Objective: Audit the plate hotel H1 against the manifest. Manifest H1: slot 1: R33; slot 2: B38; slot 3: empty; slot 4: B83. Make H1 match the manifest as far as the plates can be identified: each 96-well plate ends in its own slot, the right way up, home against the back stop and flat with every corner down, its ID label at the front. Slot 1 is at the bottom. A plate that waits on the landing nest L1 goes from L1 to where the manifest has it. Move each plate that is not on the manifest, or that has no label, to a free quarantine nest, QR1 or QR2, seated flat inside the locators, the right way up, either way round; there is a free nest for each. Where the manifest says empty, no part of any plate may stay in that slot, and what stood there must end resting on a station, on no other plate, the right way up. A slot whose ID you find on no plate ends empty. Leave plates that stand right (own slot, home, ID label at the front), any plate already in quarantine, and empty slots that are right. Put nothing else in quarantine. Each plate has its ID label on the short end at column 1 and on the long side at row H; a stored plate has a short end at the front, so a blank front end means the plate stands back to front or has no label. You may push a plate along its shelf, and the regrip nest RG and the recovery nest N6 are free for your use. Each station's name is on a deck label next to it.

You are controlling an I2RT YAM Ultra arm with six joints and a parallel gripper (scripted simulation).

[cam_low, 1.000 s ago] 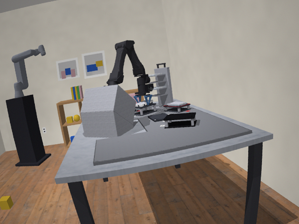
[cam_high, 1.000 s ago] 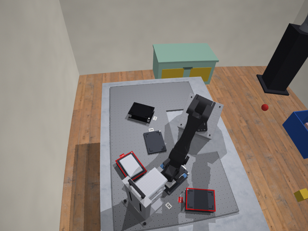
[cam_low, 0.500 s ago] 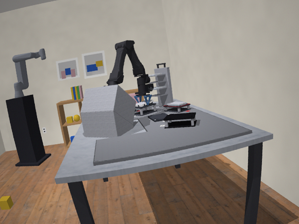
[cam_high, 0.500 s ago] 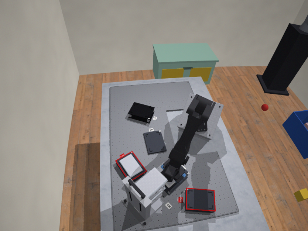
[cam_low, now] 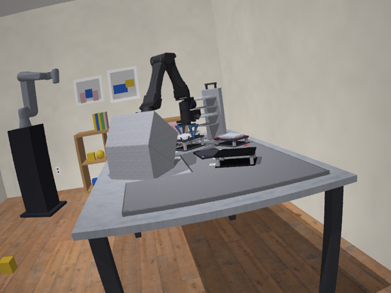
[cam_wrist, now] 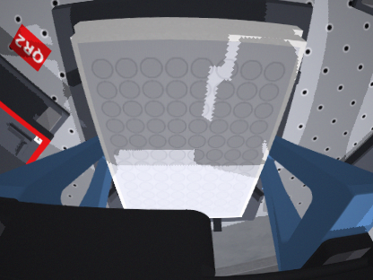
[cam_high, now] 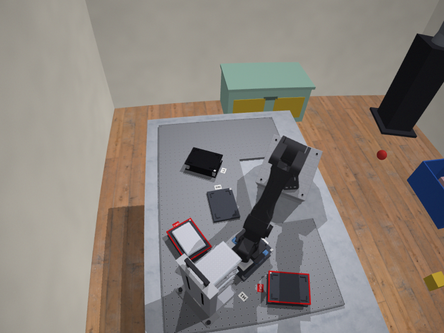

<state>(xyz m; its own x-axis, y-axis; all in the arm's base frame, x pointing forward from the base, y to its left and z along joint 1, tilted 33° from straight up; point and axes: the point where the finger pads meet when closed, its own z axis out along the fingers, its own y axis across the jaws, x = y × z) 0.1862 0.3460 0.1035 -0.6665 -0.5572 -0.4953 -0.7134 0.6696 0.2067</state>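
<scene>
Right now the regrip nest RG is 1 cm behind my hand and 1 cm below it. The rest, counted from my hand: H1 deck label (1 cm ahead, 15 cm to the left, 7 cm below); RG label (8 cm behind, 8 cm to the right, 7 cm below); white 96-well plate (1 cm above).
</scene>
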